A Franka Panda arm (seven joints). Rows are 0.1 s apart.
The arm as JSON. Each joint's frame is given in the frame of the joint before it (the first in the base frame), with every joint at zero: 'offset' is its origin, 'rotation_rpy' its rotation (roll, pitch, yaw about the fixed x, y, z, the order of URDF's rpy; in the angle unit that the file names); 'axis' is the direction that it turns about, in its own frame. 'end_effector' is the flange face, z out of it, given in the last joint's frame.
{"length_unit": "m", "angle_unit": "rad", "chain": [
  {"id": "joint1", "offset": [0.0, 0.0, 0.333], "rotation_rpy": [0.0, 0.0, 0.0], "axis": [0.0, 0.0, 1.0]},
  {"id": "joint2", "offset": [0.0, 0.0, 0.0], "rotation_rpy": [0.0, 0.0, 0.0], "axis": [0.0, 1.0, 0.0]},
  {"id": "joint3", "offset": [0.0, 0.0, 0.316], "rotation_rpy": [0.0, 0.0, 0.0], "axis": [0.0, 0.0, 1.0]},
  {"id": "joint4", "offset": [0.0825, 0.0, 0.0], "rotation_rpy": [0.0, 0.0, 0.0], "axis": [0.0, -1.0, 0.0]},
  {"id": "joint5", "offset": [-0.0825, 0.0, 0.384], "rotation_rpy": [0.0, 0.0, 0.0], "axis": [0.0, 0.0, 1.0]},
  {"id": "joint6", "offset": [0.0, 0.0, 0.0], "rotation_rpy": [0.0, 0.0, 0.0], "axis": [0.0, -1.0, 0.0]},
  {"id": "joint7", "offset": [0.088, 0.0, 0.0], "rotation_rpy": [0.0, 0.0, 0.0], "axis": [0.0, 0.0, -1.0]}
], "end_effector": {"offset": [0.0, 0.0, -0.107], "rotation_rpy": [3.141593, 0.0, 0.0]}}
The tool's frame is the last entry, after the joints.
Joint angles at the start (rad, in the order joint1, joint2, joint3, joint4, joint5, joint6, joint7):
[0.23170 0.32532 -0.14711 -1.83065 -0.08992 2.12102 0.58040]
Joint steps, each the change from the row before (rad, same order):
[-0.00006 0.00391 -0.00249 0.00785 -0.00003 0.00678 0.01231]
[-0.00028 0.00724 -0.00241 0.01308 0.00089 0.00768 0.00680]
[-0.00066 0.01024 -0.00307 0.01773 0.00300 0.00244 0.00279]
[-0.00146 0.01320 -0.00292 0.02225 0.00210 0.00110 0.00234]
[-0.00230 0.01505 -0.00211 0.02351 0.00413 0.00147 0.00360]
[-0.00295 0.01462 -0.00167 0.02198 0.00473 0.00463 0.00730]
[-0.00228 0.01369 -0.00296 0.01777 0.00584 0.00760 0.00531]
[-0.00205 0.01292 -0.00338 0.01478 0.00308 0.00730 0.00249]
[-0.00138 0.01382 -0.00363 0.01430 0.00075 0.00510 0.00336]
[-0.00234 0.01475 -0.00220 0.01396 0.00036 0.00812 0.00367]
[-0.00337 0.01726 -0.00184 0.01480 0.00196 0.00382 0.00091]
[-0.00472 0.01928 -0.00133 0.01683 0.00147 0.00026 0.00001]
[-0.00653 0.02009 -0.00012 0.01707 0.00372 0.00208 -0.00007]
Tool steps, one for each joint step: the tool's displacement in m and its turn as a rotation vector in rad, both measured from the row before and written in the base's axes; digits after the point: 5 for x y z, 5 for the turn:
[0.00288 -0.00096 0.00175 -0.00021 -0.01239 -0.01341]
[0.00432 -0.00074 0.00211 0.00052 -0.01450 -0.00819]
[0.00496 -0.00120 0.00190 0.00106 -0.01052 -0.00672]
[0.00596 -0.00147 0.00196 -0.00019 -0.01080 -0.00630]
[0.00626 -0.00138 0.00132 0.00153 -0.01064 -0.00847]
[0.00615 -0.00152 0.00113 0.00267 -0.01306 -0.01228]
[0.00541 -0.00195 0.00007 0.00325 -0.01255 -0.01119]
[0.00465 -0.00233 -0.00084 0.00041 -0.00983 -0.00730]
[0.00429 -0.00220 -0.00187 -0.00218 -0.00649 -0.00676]
[0.00448 -0.00195 -0.00246 -0.00191 -0.00815 -0.00608]
[0.00427 -0.00242 -0.00423 -0.00152 -0.00190 -0.00529]
[0.00436 -0.00305 -0.00508 -0.00244 0.00173 -0.00528]
[0.00453 -0.00347 -0.00551 0.00004 0.00062 -0.00677]

